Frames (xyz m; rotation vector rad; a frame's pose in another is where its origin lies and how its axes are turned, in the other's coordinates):
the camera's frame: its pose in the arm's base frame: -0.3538 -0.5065 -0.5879 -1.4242 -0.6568 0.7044
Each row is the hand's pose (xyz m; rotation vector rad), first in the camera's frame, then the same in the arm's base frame.
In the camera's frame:
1: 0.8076 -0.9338 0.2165 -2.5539 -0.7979 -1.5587
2: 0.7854 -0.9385 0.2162 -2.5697 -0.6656 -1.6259
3: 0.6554 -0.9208 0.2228 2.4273 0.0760 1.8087
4: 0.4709 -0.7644 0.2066 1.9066 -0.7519 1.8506
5: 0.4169 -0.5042 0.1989 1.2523 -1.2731 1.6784
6: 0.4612 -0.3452 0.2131 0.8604 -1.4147 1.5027
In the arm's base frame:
1: 0.0359 0.2343 0.3451 0.8185 1.8699 0.9982
2: 0.0221 0.2169 0.3500 0.8322 1.8337 1.1116
3: -0.0669 0.1216 0.3342 0.7893 1.6039 1.6043
4: -0.1790 -0.0275 0.1794 0.5842 1.0640 2.3000
5: -0.2186 -0.0688 -0.0802 0.1879 0.3858 2.7437
6: -0.2078 -0.0226 -0.2390 -0.1350 -0.0325 2.8361

